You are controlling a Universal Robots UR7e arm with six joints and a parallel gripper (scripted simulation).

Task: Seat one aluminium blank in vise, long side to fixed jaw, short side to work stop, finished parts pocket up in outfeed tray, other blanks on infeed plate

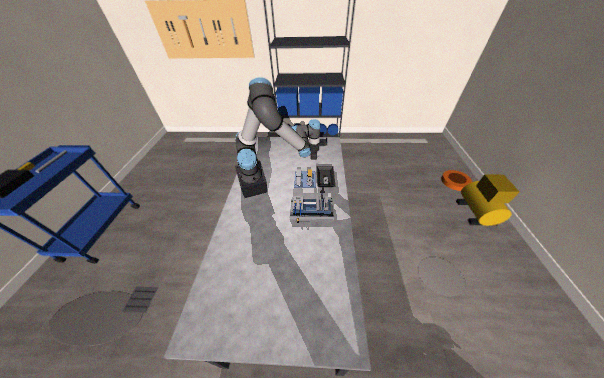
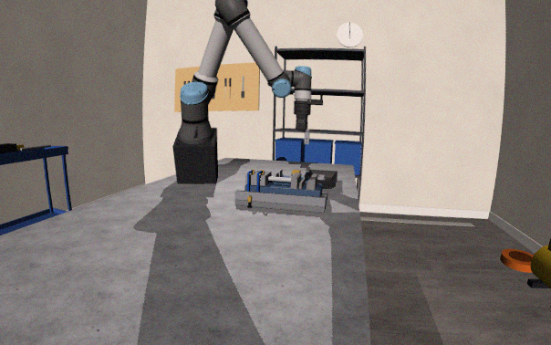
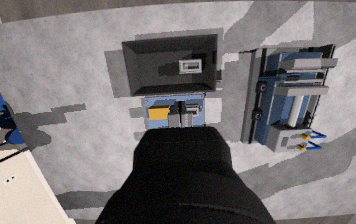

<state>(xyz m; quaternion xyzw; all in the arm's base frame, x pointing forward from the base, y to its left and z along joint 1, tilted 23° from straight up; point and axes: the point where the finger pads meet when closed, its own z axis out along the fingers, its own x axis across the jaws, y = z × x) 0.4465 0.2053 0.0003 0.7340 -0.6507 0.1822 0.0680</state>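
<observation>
Now: the brass blank 170 mm below my hand, 60 mm to the left of it and 60 mm behind it. From my hand the other things lie so: vise (300 mm to the right, 160 mm below, 10 mm behind).
</observation>
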